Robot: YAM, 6 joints.
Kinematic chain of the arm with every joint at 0, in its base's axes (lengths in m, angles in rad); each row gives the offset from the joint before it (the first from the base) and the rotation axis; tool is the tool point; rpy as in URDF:
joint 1: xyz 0 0 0.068 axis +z
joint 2: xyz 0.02 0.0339 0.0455 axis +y
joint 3: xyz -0.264 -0.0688 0 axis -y
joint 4: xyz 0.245 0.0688 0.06 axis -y
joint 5: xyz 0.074 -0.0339 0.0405 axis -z
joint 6: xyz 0.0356 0 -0.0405 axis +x
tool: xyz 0 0 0 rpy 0 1.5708 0
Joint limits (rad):
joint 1: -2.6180..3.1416
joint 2: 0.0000..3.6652
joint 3: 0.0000..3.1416
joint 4: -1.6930..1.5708
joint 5: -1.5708..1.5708
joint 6: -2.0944..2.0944
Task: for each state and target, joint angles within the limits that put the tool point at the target. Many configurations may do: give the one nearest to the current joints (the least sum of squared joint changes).
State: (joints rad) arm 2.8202 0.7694 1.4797 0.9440 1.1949 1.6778
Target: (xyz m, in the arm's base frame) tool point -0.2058 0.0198 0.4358
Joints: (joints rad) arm 3.1416 0.9990 0.8891 0.8199 0.5898 1.6778
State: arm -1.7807 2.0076 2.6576 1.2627 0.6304 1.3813
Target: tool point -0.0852 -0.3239 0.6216
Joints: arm -1.7707 2.0997 2.6328 1.0315 0.5691 1.3813
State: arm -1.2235 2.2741 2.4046 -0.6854 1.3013 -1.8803
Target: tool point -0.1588 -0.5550 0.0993
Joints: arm -1.7918 2.8162 2.4466 -0.4977 1.2086 -1.8803
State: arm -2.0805 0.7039 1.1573 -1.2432 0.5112 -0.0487
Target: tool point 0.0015 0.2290 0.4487
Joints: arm -1.6652 0.1512 1.7835 -1.0762 0.5995 -0.0487
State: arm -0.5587 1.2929 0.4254 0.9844 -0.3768 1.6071
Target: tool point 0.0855 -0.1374 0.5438
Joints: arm -1.0666 1.0614 1.2207 1.0542 -0.2407 1.6071
